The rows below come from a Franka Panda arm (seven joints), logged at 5 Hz.
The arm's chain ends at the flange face. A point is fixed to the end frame.
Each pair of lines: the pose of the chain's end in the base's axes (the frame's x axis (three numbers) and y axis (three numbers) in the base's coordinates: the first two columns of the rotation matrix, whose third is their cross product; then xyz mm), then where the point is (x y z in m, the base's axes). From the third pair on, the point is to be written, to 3 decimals.
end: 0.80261, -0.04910, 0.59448, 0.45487, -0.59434, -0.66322, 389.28, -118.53, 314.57
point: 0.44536 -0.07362 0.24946
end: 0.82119, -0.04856, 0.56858, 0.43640, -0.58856, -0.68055, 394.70, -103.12, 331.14
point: 0.44850 -0.05759 0.26454
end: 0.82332, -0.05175, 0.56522, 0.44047, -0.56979, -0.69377, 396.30, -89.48, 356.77
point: 0.449 -0.042 0.291
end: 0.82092, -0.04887, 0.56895, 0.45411, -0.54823, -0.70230, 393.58, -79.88, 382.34
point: 0.446 -0.030 0.318
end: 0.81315, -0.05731, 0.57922, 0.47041, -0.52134, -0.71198, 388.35, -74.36, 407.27
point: 0.441 -0.022 0.345
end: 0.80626, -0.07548, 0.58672, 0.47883, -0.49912, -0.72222, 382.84, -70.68, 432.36
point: 0.437 -0.017 0.372
